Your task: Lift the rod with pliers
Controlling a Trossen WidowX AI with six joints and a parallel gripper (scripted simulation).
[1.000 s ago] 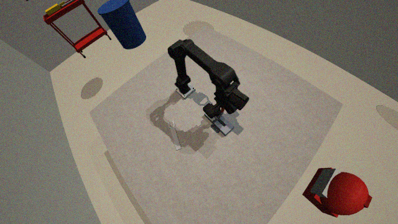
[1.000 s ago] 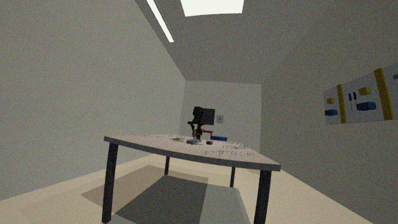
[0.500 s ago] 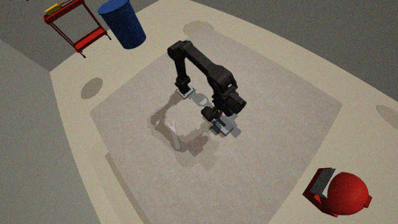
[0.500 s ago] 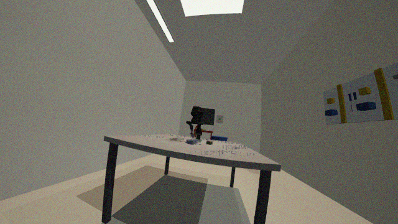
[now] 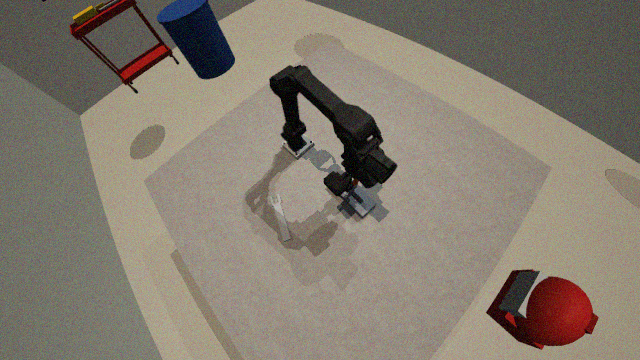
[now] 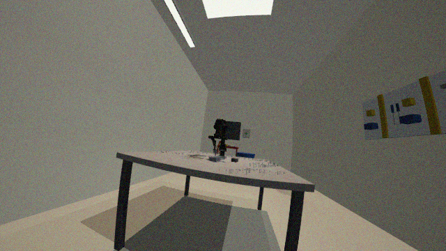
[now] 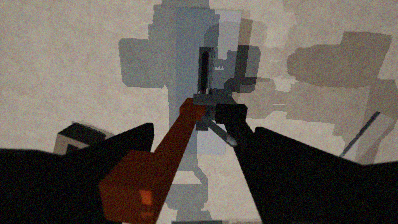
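Right now the orange handle is 2 cm to the left of my gripper tip. Round my gripper tip: grey holster 11 cm behind, 17 cm to the left, 13 cm below; then flat fork-ended bar 13 cm behind, 26 cm to the right, 14 cm below; then grey channel block 12 cm below.
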